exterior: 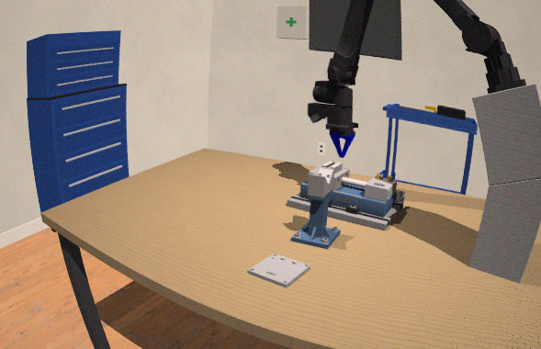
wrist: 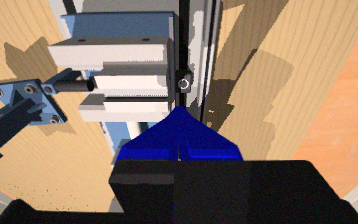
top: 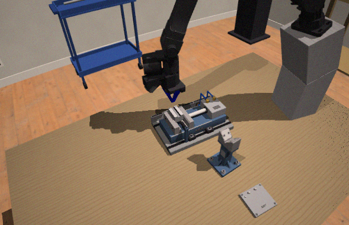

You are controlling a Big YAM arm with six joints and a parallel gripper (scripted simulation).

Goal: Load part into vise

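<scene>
Now: hand 1 cm short of the part, 4 cm to the right of it and 3 cm above it. From my hand the other things lie so: moving jaw: 2 cm behind, 6 cm to the left, 5 cm below; fixed jaw: 5 cm ahead, 6 cm to the left, 5 cm below; cylinder rod: 7 cm behind, 7 cm to the left, 5 cm below.
</scene>
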